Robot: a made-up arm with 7 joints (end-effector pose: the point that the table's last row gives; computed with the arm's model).
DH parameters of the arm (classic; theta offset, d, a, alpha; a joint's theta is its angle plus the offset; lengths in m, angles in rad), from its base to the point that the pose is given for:
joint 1: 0 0.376 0 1.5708
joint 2: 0 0.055 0 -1.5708
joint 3: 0 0.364 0.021 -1.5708
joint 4: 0 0.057 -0.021 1.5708
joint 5: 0 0.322 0 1.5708
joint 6: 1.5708 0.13 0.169 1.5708
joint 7: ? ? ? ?
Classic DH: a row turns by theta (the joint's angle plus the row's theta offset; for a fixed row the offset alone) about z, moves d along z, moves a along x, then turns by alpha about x.
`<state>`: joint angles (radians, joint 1 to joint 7).
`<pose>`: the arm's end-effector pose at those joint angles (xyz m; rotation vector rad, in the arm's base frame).
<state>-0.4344 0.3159 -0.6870 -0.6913 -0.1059 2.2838 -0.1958</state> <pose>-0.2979 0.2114 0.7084 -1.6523 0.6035 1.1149</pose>
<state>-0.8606 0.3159 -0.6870 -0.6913 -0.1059 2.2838 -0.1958</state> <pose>-0.1838 0.3157 0.7084 -1.4340 0.9056 0.8021</pose>
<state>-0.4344 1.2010 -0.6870 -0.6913 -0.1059 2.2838 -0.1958</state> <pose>-0.4118 0.2643 0.3085 -2.2187 0.2821 0.2656</pose>
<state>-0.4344 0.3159 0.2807 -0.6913 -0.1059 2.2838 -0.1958</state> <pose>-0.3999 -0.0154 0.7094 -2.1835 0.0286 1.8548</pose>
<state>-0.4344 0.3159 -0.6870 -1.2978 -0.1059 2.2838 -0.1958</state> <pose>-0.2437 0.1765 0.5482 -2.1407 0.8536 0.6549</pose>
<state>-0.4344 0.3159 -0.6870 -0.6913 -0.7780 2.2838 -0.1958</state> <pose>-0.1964 0.2882 0.7030 -1.3701 0.4063 0.5040</pose>
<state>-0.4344 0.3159 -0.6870 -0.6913 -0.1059 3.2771 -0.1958</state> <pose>-0.2563 0.0682 0.7731 -2.3380 1.1169 0.2957</pose>
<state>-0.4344 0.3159 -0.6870 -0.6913 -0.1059 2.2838 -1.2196</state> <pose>-0.2979 0.2114 0.7084 -1.6237 -0.2649 0.3507</pose>
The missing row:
joint 7: 0 0.023 0 0
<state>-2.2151 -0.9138 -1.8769 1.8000 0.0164 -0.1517 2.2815</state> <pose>-0.4259 0.2618 0.6842 -2.5043 0.3314 -0.9496</pose>
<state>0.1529 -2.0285 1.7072 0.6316 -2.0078 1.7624 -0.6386</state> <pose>0.6964 0.1670 0.3415 -1.6501 -1.5507 -2.0498</pose>
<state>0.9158 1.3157 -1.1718 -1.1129 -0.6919 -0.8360 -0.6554</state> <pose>-0.5385 -0.3435 0.2646 -1.0342 1.7421 -1.9471</pose>
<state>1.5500 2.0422 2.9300 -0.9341 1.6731 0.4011 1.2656</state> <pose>0.1272 -0.7979 0.2973 -0.3937 1.4927 -0.7979</pose>
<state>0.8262 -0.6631 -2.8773 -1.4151 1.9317 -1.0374 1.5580</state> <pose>0.5633 0.3110 0.4940 1.3116 -0.5980 0.7211</pose>
